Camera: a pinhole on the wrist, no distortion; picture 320 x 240 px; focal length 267.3 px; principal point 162.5 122.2 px. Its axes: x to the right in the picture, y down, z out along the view. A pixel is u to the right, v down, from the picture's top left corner.
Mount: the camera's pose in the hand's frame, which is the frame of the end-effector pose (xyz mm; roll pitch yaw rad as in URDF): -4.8 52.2 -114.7 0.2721 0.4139 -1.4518
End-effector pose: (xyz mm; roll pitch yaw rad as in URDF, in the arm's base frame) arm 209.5 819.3 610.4 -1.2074 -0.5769 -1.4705
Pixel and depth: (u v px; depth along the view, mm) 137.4 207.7 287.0
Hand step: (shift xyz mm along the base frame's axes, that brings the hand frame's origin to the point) 140.9 54.2 94.0
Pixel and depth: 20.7 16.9 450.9
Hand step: 312.7 310.4 -128.2
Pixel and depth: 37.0 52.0 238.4
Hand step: 125.0 119.0 -76.3
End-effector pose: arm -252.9 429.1 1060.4 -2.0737 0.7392 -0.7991
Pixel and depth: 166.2 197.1 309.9
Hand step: 138.1 137.4 -19.2
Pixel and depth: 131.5 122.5 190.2
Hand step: 4.9 77.6 15.5
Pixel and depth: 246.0 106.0 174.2
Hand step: 34.2 31.3 72.2
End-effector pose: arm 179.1 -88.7 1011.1 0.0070 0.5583 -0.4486
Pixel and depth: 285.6 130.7 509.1
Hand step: -105.4 -365.0 245.0
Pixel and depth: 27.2 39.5 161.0
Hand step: -26.1 77.5 92.5
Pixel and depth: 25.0 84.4 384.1
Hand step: 43.7 56.0 333.2
